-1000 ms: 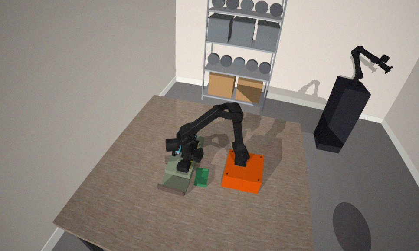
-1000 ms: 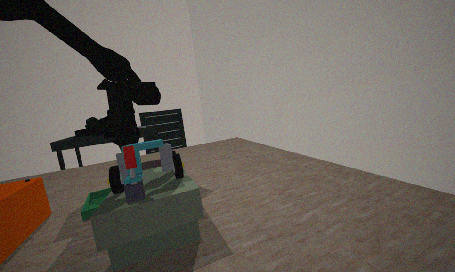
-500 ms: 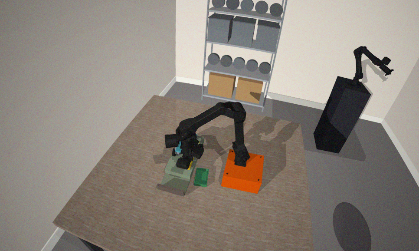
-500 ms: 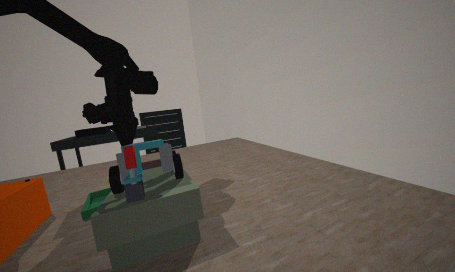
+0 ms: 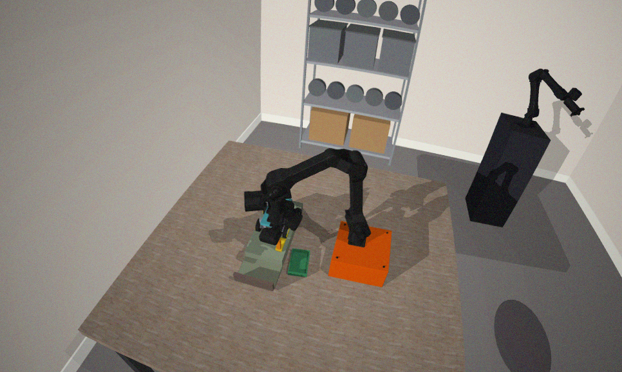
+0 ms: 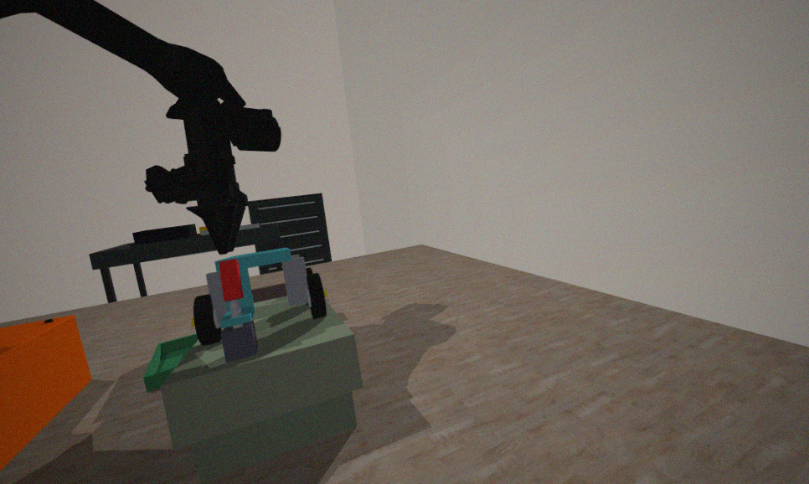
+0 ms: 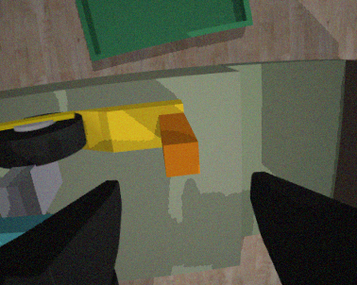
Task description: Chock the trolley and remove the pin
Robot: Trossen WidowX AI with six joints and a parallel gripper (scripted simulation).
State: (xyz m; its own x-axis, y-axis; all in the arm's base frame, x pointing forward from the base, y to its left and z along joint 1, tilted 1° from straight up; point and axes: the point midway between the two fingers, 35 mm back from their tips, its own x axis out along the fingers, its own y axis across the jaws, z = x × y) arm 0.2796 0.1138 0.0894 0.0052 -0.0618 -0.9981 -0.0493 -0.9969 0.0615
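Right now my gripper tip is 23 cm to the left of the red-headed stop pin, 3 cm short of it and 2 cm above it. Round my gripper tip: yellow chock: 7 cm below, 3 cm to the right; then ramp block: 12 cm to the right, 10 cm below, 5 cm ahead; then blue trolley: 12 cm to the right, 5 cm ahead, 4 cm below.
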